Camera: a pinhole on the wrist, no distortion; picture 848 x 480 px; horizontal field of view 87.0 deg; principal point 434.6 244.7 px. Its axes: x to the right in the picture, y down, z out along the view. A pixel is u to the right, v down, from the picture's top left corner.
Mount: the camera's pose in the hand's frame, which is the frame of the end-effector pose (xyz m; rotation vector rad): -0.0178 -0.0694 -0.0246 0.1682 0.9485 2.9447
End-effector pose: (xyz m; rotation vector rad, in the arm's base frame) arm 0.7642 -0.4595 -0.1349 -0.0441 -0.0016 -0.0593
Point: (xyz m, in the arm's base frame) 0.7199 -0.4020 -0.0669
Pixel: 581.0 112.1
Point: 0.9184 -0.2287 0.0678
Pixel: 301.9 121.2
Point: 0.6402 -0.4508 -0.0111
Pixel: 814.5 351.3
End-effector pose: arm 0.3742 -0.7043 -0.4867 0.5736 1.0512 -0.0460
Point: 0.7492 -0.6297 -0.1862
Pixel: 506.6 187.3
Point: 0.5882 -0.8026 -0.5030
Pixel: 255.3 443.3
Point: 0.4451 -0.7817 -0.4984
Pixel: 295.7 450.1
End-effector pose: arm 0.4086 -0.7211 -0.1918 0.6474 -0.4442 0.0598
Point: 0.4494 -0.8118 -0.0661
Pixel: 184.5 345.2
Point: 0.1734 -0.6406 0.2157
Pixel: 514.9 136.5
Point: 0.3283 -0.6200 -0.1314
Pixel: outside the picture
